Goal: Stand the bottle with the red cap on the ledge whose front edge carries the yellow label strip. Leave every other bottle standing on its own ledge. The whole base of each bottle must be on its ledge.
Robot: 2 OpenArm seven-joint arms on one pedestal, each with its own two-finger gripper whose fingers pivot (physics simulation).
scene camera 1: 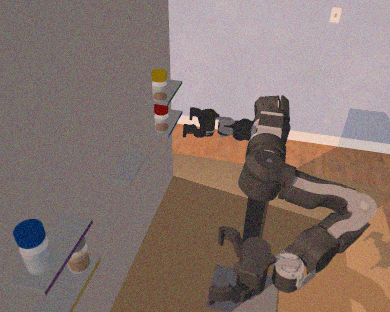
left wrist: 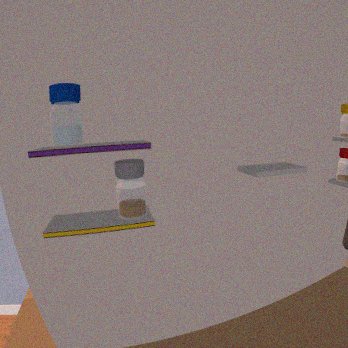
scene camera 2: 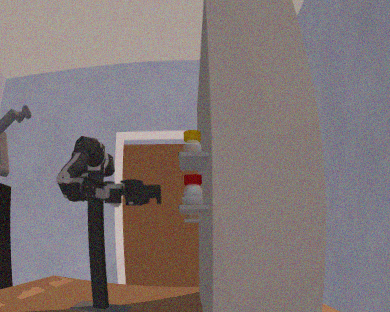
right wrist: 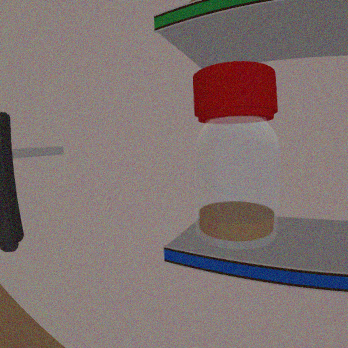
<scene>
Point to a grey-capped bottle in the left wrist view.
At 130,187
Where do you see my right gripper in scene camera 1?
186,121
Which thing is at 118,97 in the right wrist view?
A grey wall.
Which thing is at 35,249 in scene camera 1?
A blue-capped bottle.
</scene>
